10 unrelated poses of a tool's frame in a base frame.
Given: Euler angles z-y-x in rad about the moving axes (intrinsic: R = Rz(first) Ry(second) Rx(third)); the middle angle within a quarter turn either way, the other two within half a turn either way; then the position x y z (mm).
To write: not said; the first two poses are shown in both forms.
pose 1, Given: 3.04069 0.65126 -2.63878 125 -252 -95
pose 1, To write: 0.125 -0.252 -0.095 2.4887 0.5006 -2.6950
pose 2, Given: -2.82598 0.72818 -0.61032 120 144 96
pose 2, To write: 0.120 0.144 0.096 0.8625 -0.3475 -2.4259
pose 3, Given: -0.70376 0.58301 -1.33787 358 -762 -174
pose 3, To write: 0.358 -0.762 -0.174 -1.2866 0.8132 0.3865
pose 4, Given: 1.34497 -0.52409 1.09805 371 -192 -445
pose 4, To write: 0.371 -0.192 -0.445 0.8187 0.9557 1.2282
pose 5, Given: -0.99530 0.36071 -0.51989 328 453 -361
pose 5, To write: 0.328 0.453 -0.361 -0.0165 0.6230 -0.8931
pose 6, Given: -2.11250 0.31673 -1.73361 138 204 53
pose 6, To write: 0.138 0.204 0.053 1.8903 1.0583 -3.1017
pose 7, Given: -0.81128 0.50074 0.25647 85 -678 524
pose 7, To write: 0.085 -0.678 0.524 0.5424 0.1362 -0.9151
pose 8, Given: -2.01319 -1.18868 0.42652 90 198 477
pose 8, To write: 0.090 0.198 0.477 -1.2244 -0.0122 -1.7311
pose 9, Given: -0.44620 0.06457 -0.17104 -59 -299 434
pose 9, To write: -0.059 -0.299 0.434 -0.1275 0.1312 -0.4323
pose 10, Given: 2.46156 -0.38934 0.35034 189 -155 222
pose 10, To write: 0.189 -0.155 0.222 -0.0491 0.5156 2.5443
